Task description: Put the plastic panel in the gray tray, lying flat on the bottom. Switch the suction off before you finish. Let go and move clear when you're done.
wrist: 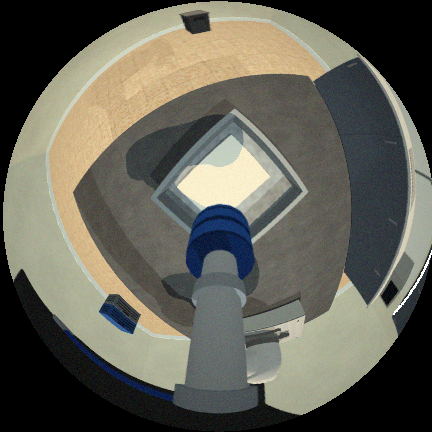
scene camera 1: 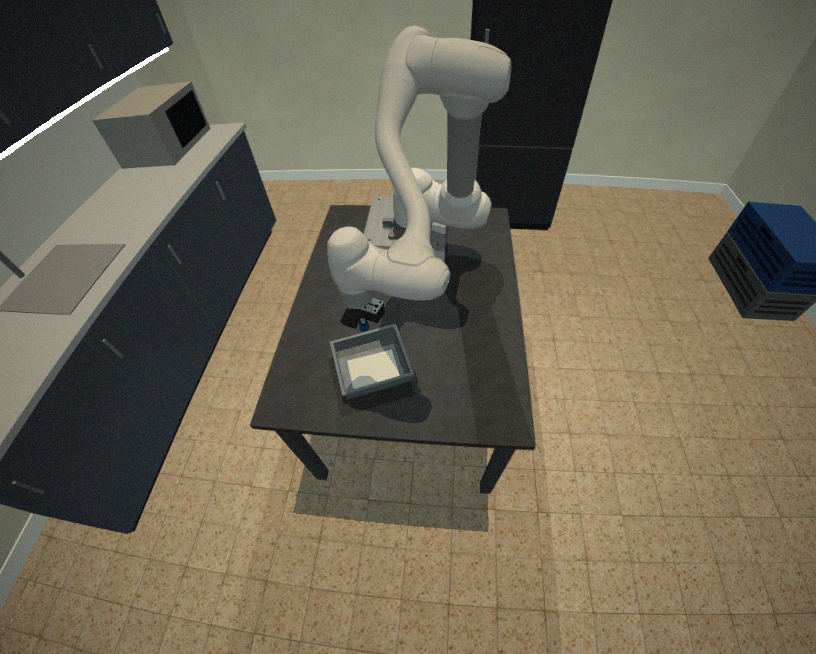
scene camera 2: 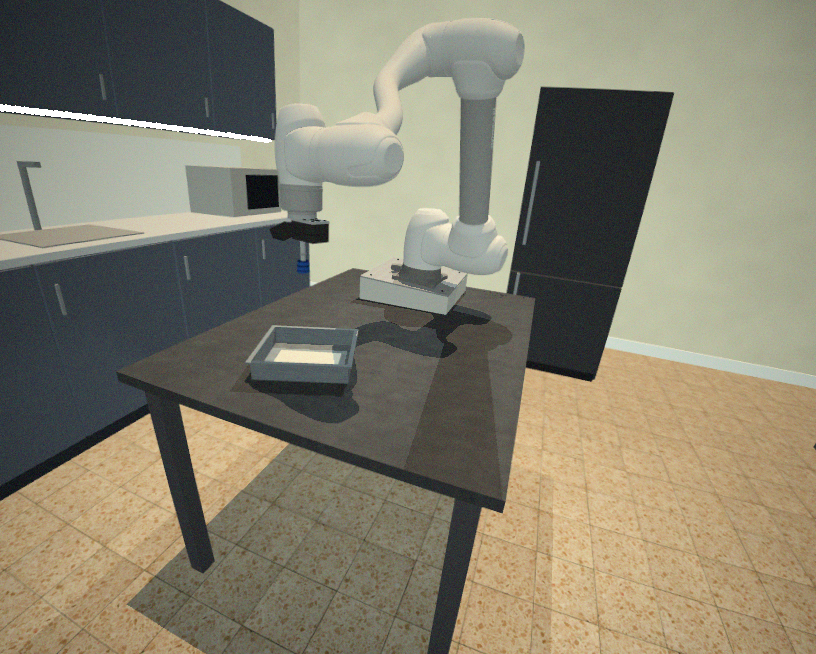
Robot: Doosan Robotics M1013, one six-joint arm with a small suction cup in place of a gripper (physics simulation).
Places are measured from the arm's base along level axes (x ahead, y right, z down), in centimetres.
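Pixels of known places: end effector, tool point: (wrist: 220, 230) (scene camera 1: 364, 327) (scene camera 2: 303, 271); arm's base, origin of the base link: (wrist: 261, 337) (scene camera 2: 420, 278).
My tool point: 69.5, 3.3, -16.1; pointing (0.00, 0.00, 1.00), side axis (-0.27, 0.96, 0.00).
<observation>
Ahead of a thing's pixels: the offset from my tool point to its top centre, as dx, dy, dz. Level surfaces: height alone.
The cream plastic panel @[-0.2, +0.3, +23.9] (scene camera 1: 374, 367) (scene camera 2: 306, 354) (wrist: 227, 182) lies flat on the bottom of the gray tray @[-2.3, +1.2, +19.9] (scene camera 1: 377, 391) (scene camera 2: 299, 373) (wrist: 281, 216), inside its four walls. A shadow falls across part of the panel. The tray stands upright on the table. My gripper, a blue suction cup (scene camera 1: 363, 326) (scene camera 2: 303, 267) (wrist: 220, 235), hangs high above the table, behind the tray on the arm base's side. It is apart from the panel and carries nothing. In the wrist view the cup hides the tray's near corner.
The dark table @[dz +24.9] (scene camera 1: 469, 381) (scene camera 2: 408, 408) (wrist: 320, 225) bears the tray and the arm's base (scene camera 1: 381, 235) (scene camera 2: 401, 289). A kitchen counter (scene camera 1: 153, 197) (scene camera 2: 156, 235) with a microwave (scene camera 1: 153, 126) (scene camera 2: 228, 190) runs along the left. Blue and gray crates (scene camera 1: 769, 258) stand on the floor at the right.
</observation>
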